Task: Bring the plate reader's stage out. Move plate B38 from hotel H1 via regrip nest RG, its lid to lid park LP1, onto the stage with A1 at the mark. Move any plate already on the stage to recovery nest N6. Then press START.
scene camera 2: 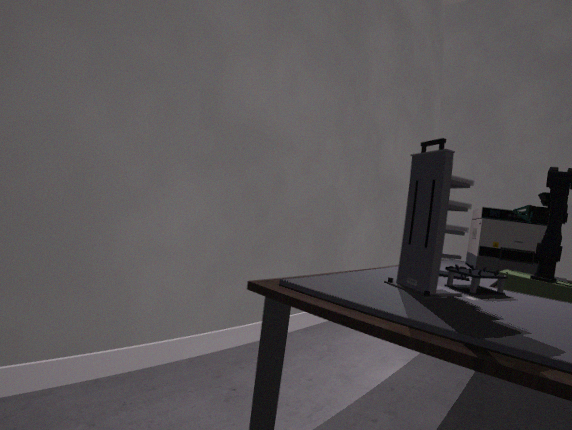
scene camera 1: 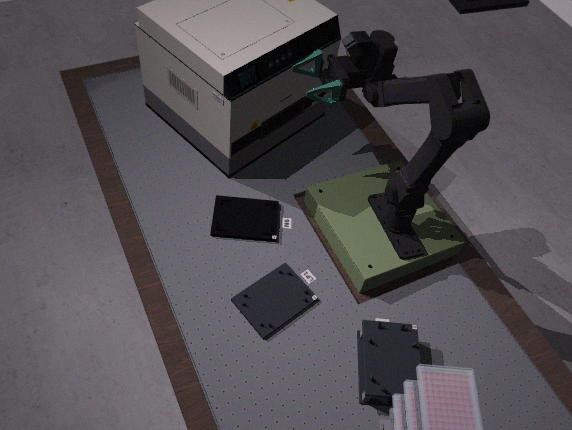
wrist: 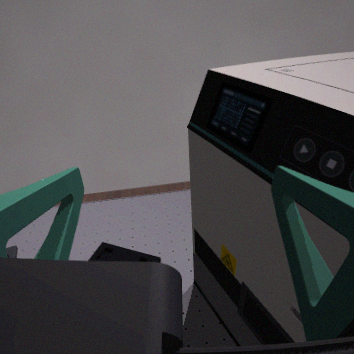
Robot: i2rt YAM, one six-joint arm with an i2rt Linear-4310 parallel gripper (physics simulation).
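Where they show: gripper, fingertip midpoint: point(scene camera 2: 515, 212) point(scene camera 1: 299, 81) point(wrist: 177, 177); arm's base at its link origin: point(scene camera 2: 543, 279) point(scene camera 1: 395, 225).
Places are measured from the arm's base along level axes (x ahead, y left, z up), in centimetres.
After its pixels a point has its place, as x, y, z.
The plate reader point(scene camera 1: 186, 60) @[42.2, -42.6, 24.2] point(scene camera 2: 510, 237) @[21.8, -35.2, 14.5] point(wrist: 225, 200) @[28.8, -31.7, 17.4] shows no stage outside its front. Its button with a triangle point(wrist: 304, 149) @[23.5, -35.7, 25.5] is on the dark front panel. My gripper point(scene camera 1: 301, 81) @[19.5, -27.5, 26.5] point(scene camera 2: 523, 213) @[19.5, -27.5, 26.5] point(wrist: 177, 177) @[19.5, -27.5, 26.5] is open and empty, high in front of the reader's front. Nest N6 point(scene camera 1: 245, 218) @[34.9, -13.9, -3.6] and lid park LP1 point(scene camera 1: 275, 301) @[34.7, 10.2, -3.8] hold nothing. The regrip nest point(scene camera 1: 390, 350) @[16.0, 30.0, 1.3] point(scene camera 2: 475, 274) @[14.7, 38.8, 1.3] is raised and bare. Hotel H1 point(scene camera 2: 425, 220) @[24.8, 58.4, 15.6] stands behind it. Several pinkish lidded plates point(scene camera 1: 449, 397) @[22.7, 47.4, 29.6] show at lower right; which is B38 I cannot tell.
My arm stands on a green base point(scene camera 1: 335, 240) @[15.7, -0.8, -1.9] point(scene camera 2: 530, 285) @[2.6, 11.3, -1.8] beside the nests. The perforated mat point(scene camera 1: 200, 300) @[50.9, 4.8, -4.7] has a brown wooden table edge point(scene camera 1: 120, 215) @[64.4, -24.3, -6.0] around it. In the wrist view, part of a dark nest point(wrist: 125, 254) @[40.9, -16.7, -3.5] shows left of the reader.
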